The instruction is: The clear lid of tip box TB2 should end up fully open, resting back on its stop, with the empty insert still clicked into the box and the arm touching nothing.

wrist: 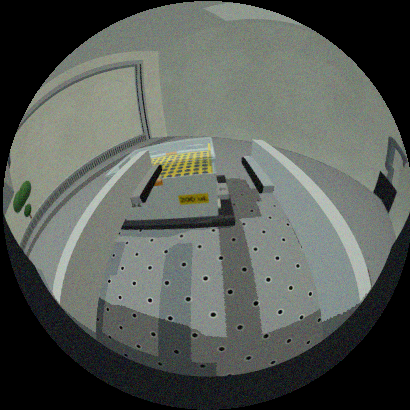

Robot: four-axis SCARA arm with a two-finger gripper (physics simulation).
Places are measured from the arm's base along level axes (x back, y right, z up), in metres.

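Where they show: gripper, fingertip midpoint: (199,152).
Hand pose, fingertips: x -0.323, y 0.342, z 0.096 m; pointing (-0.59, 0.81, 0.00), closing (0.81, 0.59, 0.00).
After its pixels a point has its place.
A tip box (175,202) {x -0.351, y 0.328, z 0.043 m} with a grey body and a yellow "200 uL" label stands ahead, left of centre. No TB2 mark is readable. Its yellow perforated insert (187,165) {x -0.358, y 0.361, z 0.070 m} sits level in the top; whether it is clicked in cannot be told. The clear lid (182,145) {x -0.371, y 0.371, z 0.090 m} shows as pale see-through edges behind and left of the insert; its exact angle is unclear. My gripper (199,152) {x -0.323, y 0.342, z 0.096 m} is shut to its narrow setting with nothing between its fingers, which still stand apart. The left fingertip overlaps the box's left part in the view; contact cannot be told.
The box stands on a black base (177,223) {x -0.347, y 0.320, z 0.020 m} with a small pale block (222,189) {x -0.330, y 0.389, z 0.029 m} at its right. A perforated grey table top (205,295) {x -0.277, y 0.274, z 0.013 m} with shadows stretches in front. A window frame and a green plant (22,196) are at the left, a dark panel (384,191) at the right.
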